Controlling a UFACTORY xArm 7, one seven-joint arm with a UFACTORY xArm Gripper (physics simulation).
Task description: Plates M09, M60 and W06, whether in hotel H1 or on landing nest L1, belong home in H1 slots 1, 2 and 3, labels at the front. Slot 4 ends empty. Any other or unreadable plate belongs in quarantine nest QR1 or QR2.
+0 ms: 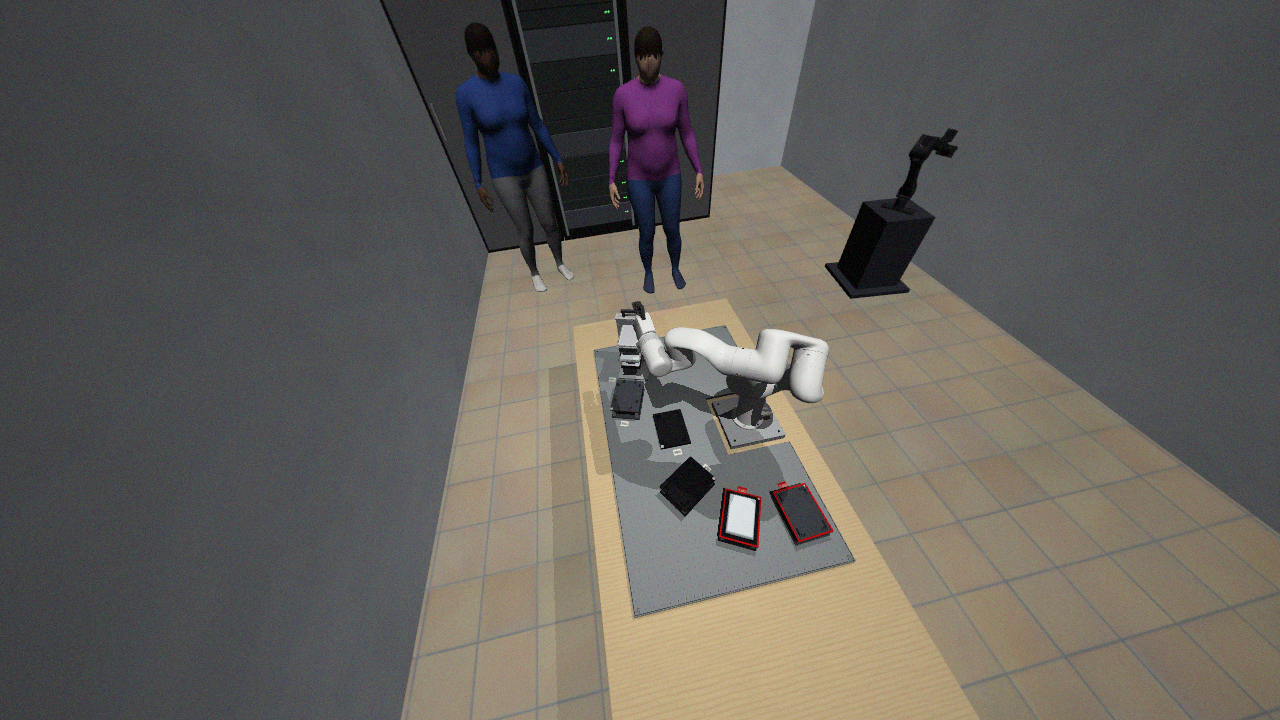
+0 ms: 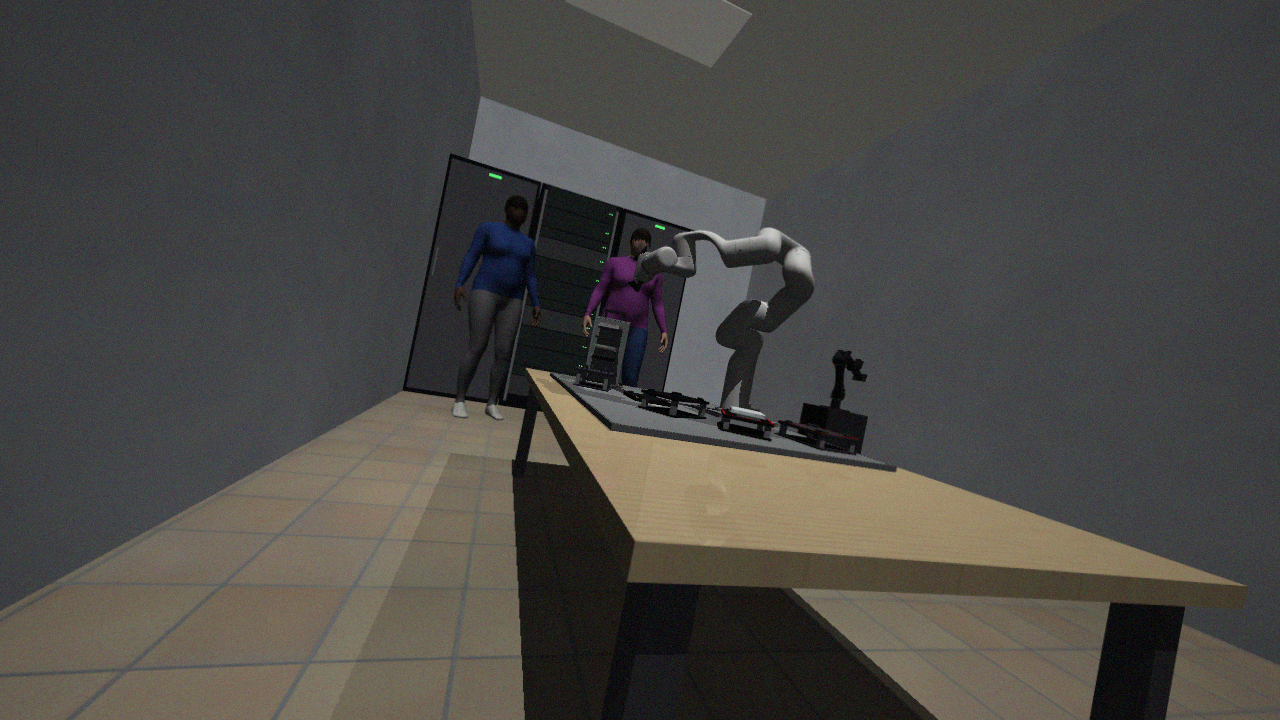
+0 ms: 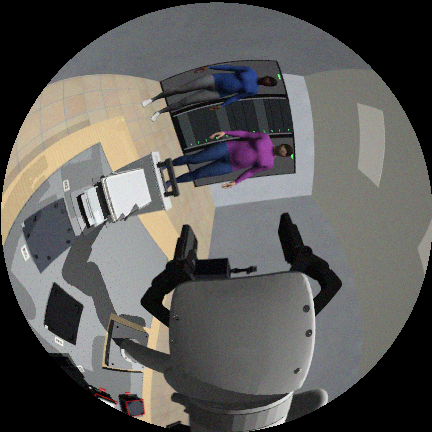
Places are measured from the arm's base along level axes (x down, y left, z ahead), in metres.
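Pixels of known places: gripper, fingertip midpoint: (image 1: 636, 313) (image 2: 634, 272) (image 3: 236, 227); arm's base at its link origin: (image 1: 747, 416) (image 3: 130, 349).
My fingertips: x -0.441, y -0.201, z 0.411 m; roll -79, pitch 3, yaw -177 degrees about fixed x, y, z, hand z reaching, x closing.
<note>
For each thing: its top centre in the pictures, then the offset to it from my fingertips. "spot": a spot on its surface instead. Level surfaces: height alone.
- Hotel H1 at a spot on its surface: (image 3: 161, 180) (image 2: 614, 319) spot: dx +0.175, dy -0.193, dz +0.015 m
- dark grey nest at its top centre: (image 3: 48, 232) (image 2: 597, 366) (image 1: 627, 392) dx +0.374, dy +0.061, dz +0.073 m
- flat black pad at a spot on its surface: (image 3: 64, 313) (image 1: 670, 424) spot: dx +0.438, dy +0.198, dz -0.094 m
- turned black nest at its top centre: (image 2: 676, 393) (image 1: 688, 481) dx +0.394, dy +0.464, dz -0.117 m
- board at its surface level: dx +0.450 m
- hotel's top handle at a spot on its surface: (image 3: 171, 177) spot: dx +0.141, dy -0.184, dz +0.017 m
Hotel H1 (image 1: 625, 316) (image 2: 611, 321) (image 3: 161, 180) is the upright grey tower at the board's far end. A white plate (image 1: 628, 335) (image 3: 127, 195) shows in its upper part, with another white plate (image 3: 93, 205) lower down; labels and slot numbers cannot be read. My gripper (image 1: 636, 308) (image 2: 637, 283) (image 3: 236, 227) is open and empty, beside and above the hotel's top, its fingers pointing away from the board. A white plate (image 1: 741, 516) (image 2: 748, 413) lies on one red-edged nest (image 1: 723, 535); the other red-edged nest (image 1: 802, 512) (image 3: 134, 406) bears no white plate. Nest names are unreadable.
A dark grey nest (image 1: 627, 397) (image 3: 50, 234) is beside the hotel. A flat black pad (image 1: 671, 428) (image 3: 64, 313) and a turned black nest (image 1: 687, 485) lie farther along the board (image 1: 653, 573). The hotel's top handle (image 3: 171, 177) sticks up. Two people stand beyond the table.
</note>
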